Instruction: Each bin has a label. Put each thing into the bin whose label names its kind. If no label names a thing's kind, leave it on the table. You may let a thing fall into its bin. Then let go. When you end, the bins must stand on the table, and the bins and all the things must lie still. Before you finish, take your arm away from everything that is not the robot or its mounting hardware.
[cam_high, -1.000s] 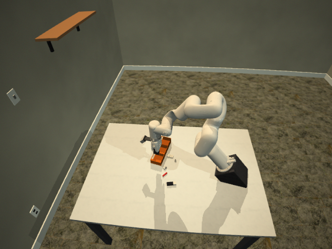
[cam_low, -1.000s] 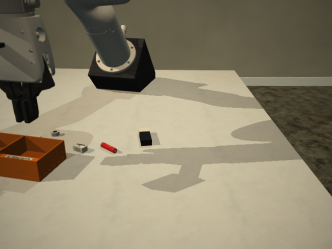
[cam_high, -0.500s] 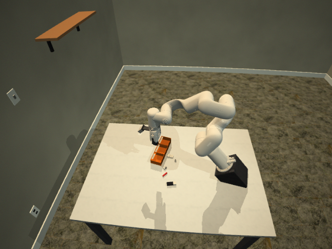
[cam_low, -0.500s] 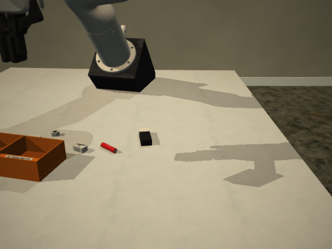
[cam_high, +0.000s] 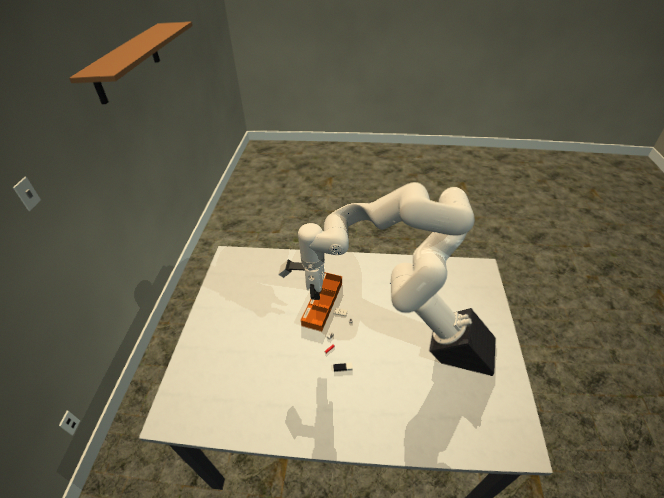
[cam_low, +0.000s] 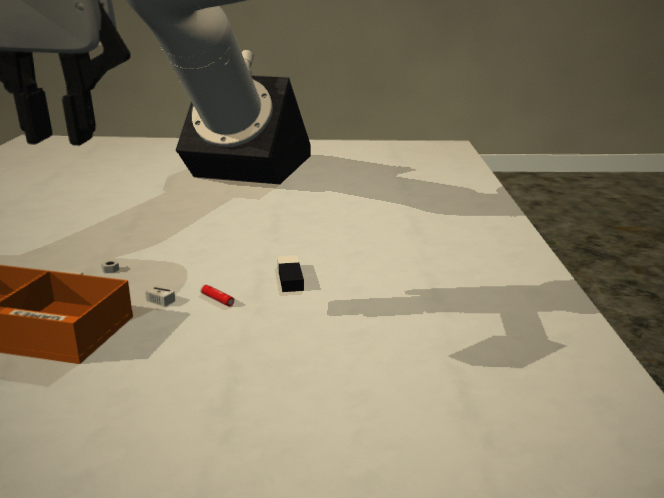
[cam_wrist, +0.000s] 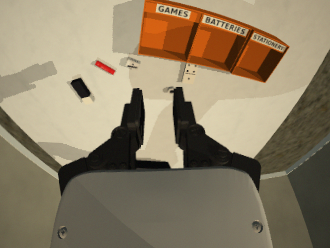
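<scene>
Now: the grey ribbed block 190 mm below my hand, 60 mm behind it and 40 mm to the left of it. From my hand the other things lie so: white domino (190 mm below, 70 mm to the right, 60 mm behind); grey nut (190 mm below, 120 mm behind, 40 mm to the right); red battery (190 mm below, 100 mm to the left, 70 mm behind).
</scene>
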